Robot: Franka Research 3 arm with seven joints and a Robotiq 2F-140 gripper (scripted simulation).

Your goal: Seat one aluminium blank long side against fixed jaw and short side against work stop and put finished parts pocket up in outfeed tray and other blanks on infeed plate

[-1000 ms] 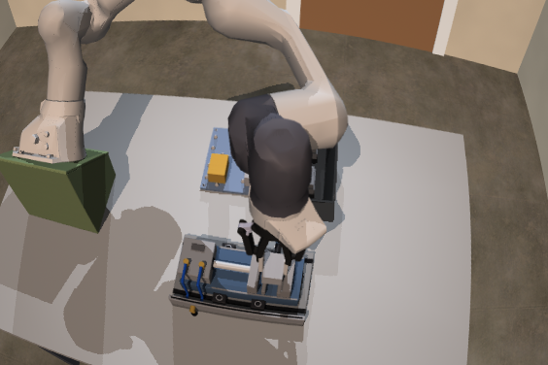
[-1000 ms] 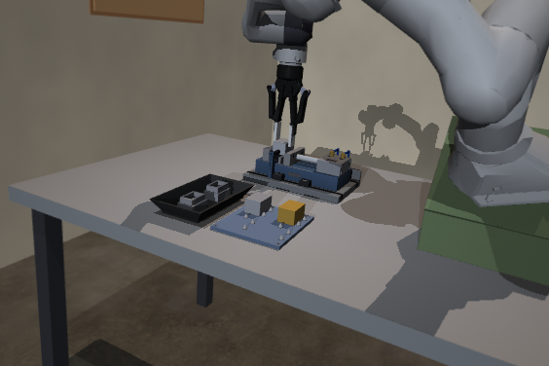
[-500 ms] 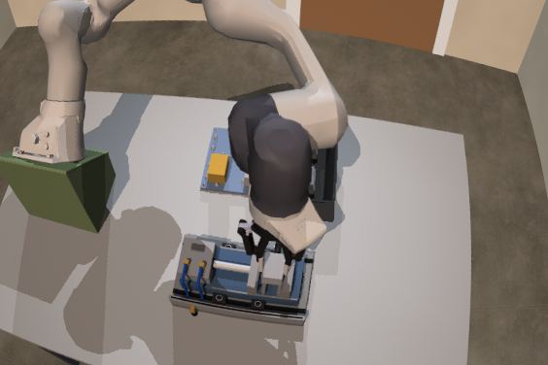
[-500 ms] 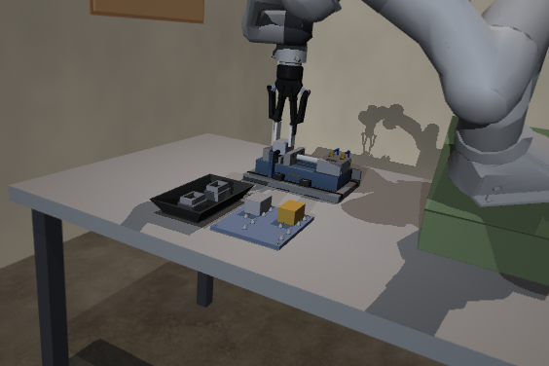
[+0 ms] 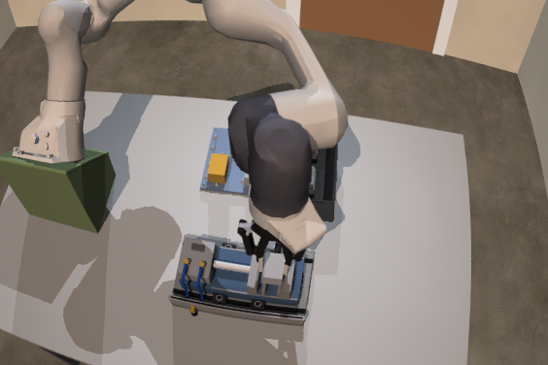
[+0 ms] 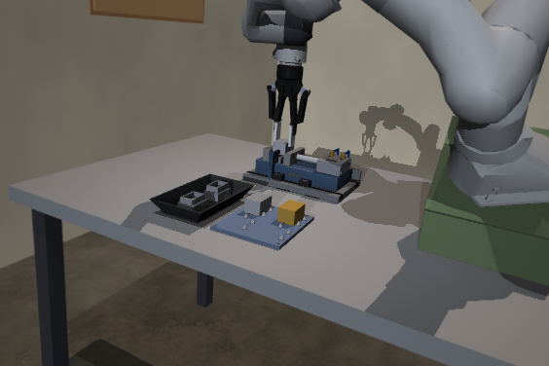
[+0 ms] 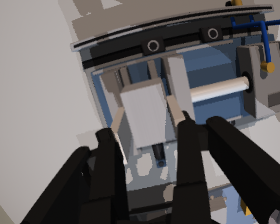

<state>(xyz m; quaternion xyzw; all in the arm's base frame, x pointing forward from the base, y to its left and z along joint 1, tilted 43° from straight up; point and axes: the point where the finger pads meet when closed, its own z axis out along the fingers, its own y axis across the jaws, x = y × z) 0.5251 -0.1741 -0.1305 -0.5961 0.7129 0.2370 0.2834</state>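
My hand is 100 mm above the blue vise, 70 mm past it and 10 mm to the right of it. Also, from my hand: brass blank: 300 mm to the left, 130 mm behind, 110 mm below; aluminium blank: 290 mm to the left, 110 mm below, 50 mm behind.
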